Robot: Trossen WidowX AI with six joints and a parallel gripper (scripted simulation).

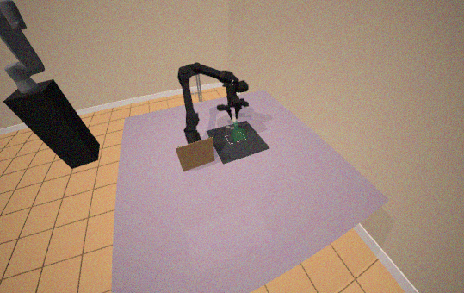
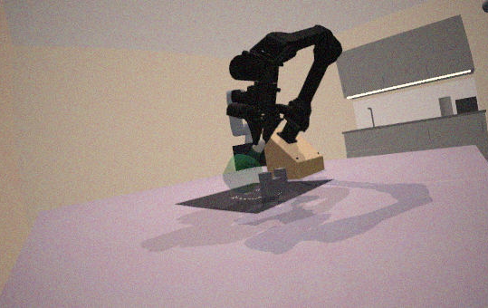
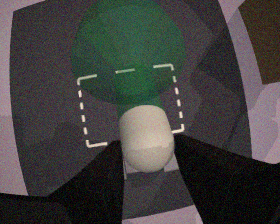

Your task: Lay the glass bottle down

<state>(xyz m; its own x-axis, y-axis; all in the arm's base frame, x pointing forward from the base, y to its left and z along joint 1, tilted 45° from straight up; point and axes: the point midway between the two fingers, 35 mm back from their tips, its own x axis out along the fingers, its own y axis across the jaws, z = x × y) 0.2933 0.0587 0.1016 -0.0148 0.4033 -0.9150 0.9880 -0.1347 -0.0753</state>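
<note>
The green glass bottle lies 4 cm to the right of my gripper tip and 3 cm below it. Also, from my gripper tip: dark mat (5 cm to the right, 13 cm below).
</note>
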